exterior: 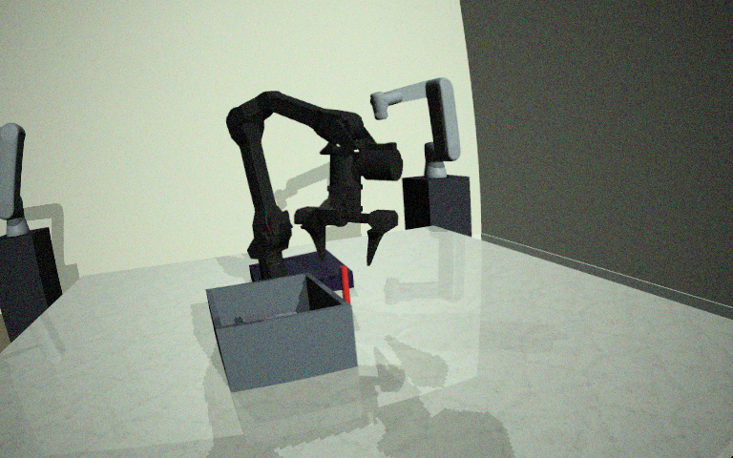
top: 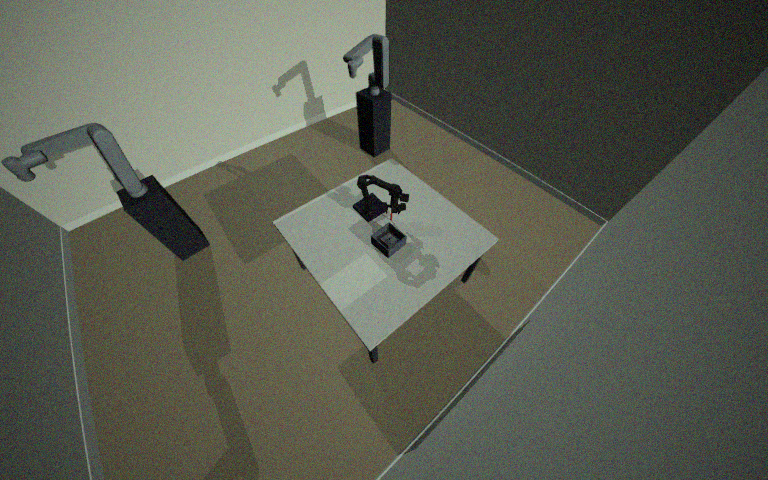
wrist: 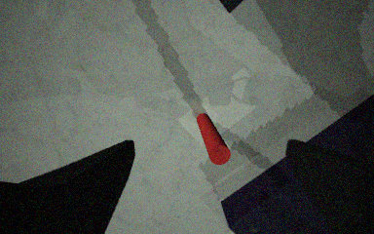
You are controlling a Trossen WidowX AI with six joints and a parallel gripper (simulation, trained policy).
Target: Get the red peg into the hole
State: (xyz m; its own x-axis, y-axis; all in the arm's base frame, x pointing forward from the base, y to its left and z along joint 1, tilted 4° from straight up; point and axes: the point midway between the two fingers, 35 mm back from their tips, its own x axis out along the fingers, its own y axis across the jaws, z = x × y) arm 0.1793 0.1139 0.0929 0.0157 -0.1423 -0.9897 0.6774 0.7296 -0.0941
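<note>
Now: the red peg 5 cm below my gripper tip and 1 cm behind it. Also, from my gripper tip: grey plate: 18 cm to the right, 14 cm ahead, 4 cm below; then grey box: 18 cm to the right, 14 cm ahead, 6 cm below.
</note>
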